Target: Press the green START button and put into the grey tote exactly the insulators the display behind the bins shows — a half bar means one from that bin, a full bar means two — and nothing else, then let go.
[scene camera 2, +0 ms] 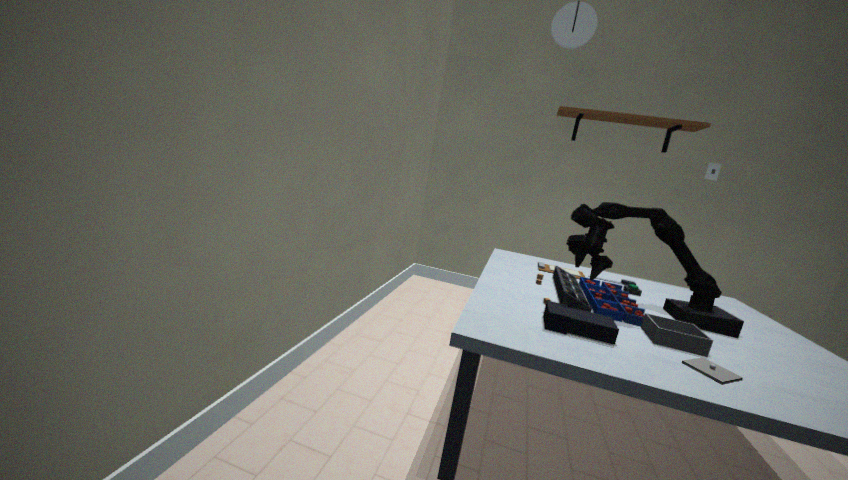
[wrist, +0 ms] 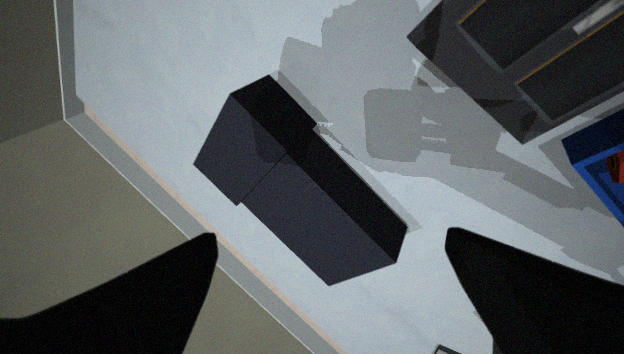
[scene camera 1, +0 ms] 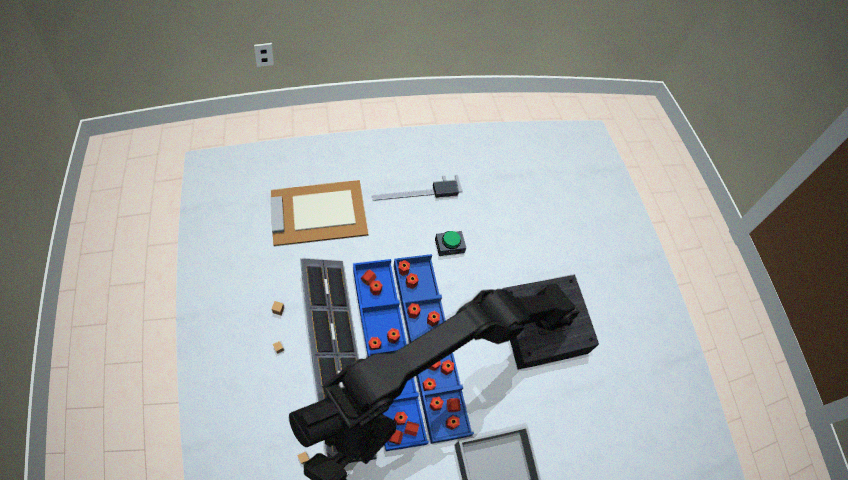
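Note:
My gripper (scene camera 2: 586, 271) (wrist: 332, 241) is open and empty, high above the table near the display's end. The green START button (scene camera 1: 451, 239) (scene camera 2: 633, 286) stands beyond the bins. The blue bins (scene camera 1: 380, 318) (wrist: 582, 137) hold red-orange insulators (scene camera 1: 393, 334) (wrist: 617, 165), some tipped; my arm covers several of them. The grey display panel (scene camera 1: 324, 262) (wrist: 465, 75) lies behind the bins, with dark windows and short white bars; part is hidden by the arm, so I cannot read every bar. The grey tote (scene camera 1: 496, 460) (scene camera 2: 678, 339) is cut off in the first scene view; its visible floor is bare.
A black stepped block (scene camera 2: 580, 322) (wrist: 320, 220) stands beside the display's near end. Small tan cubes (scene camera 1: 277, 307) lie behind the display. A clipboard (scene camera 1: 324, 209) and a caliper (scene camera 1: 446, 188) lie at the far side. A flat plate with a knob (scene camera 2: 711, 371) lies beside the tote.

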